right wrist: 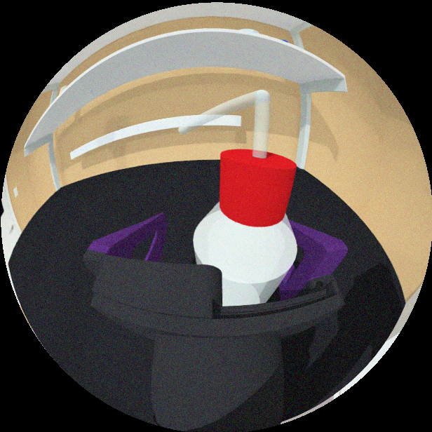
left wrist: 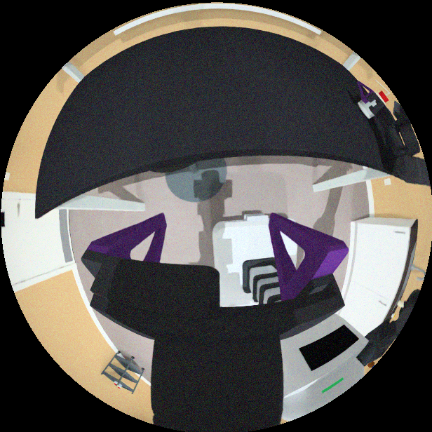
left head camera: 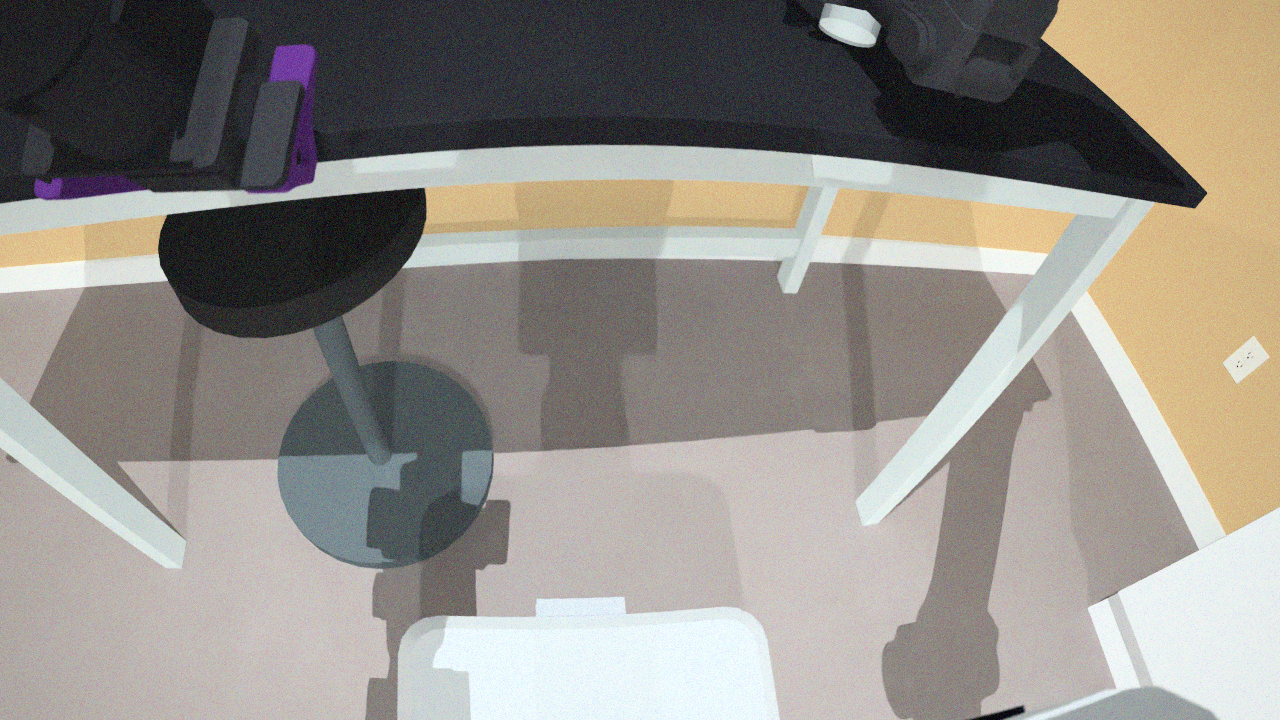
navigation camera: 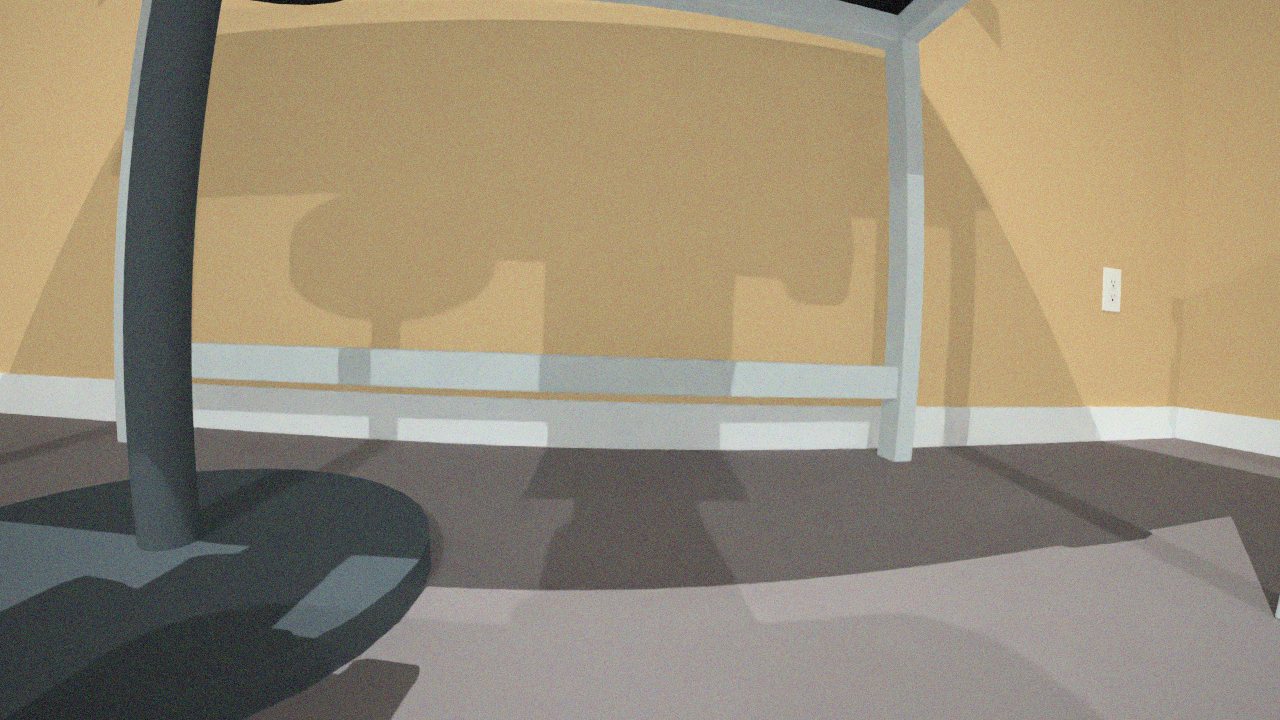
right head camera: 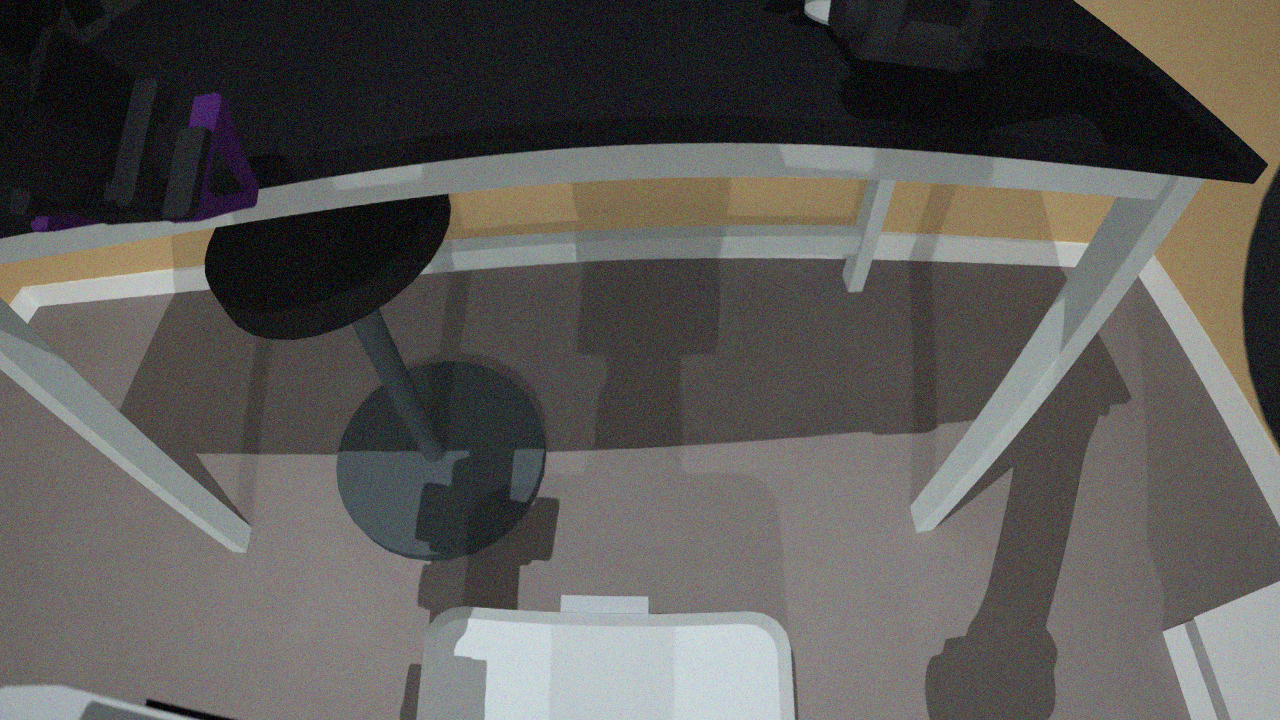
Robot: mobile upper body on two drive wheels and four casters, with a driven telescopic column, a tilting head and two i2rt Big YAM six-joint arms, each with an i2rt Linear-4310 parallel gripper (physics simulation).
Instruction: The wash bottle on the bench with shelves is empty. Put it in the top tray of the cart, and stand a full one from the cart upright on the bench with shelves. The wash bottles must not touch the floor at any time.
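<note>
A wash bottle with a red cap and bent spout stands roughly upright on the black bench. My right gripper is open around it. In the right wrist view the bottle is nearer the picture-right finger and partly covers it; its base is hidden there. My left gripper is open and empty at the bench's front edge. In the left wrist view a small grey cart stands at bottom left, with a tiny red-and-white item, too small to identify.
A round stool stands partly under the bench. A long shelf hangs above the bench's rear. My white base is in front. White cabinets stand at the right of the left wrist view.
</note>
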